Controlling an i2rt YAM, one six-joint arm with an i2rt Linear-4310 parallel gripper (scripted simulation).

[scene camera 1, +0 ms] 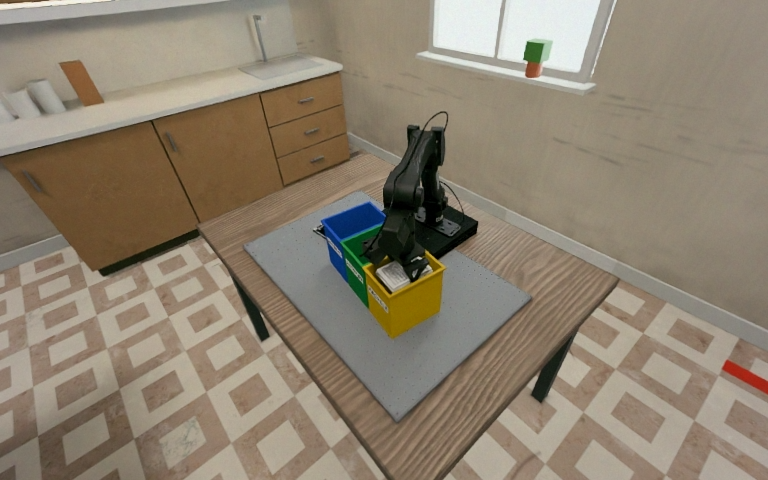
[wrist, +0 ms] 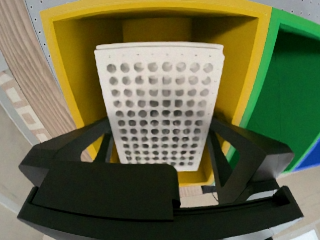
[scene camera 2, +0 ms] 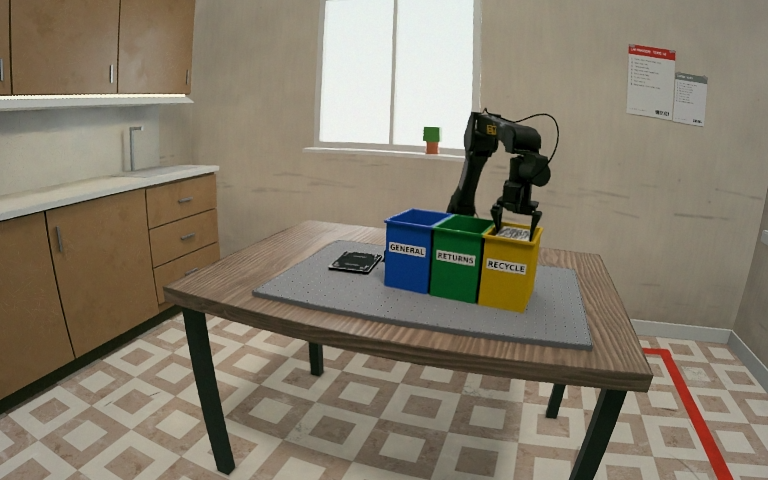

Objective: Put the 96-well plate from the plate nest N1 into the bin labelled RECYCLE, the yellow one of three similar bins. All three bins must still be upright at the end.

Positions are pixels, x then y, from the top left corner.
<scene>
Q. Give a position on a green returns bin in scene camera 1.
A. At 352, 247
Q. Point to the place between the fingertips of my gripper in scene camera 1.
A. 404, 272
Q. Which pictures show the yellow recycle bin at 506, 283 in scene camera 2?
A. Scene camera 1, the wrist view and scene camera 2: all of them.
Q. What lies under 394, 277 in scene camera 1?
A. A white 96-well plate.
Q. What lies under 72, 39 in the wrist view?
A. A yellow recycle bin.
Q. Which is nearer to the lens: the yellow recycle bin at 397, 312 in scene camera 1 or the blue general bin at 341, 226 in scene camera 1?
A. The yellow recycle bin.
</scene>
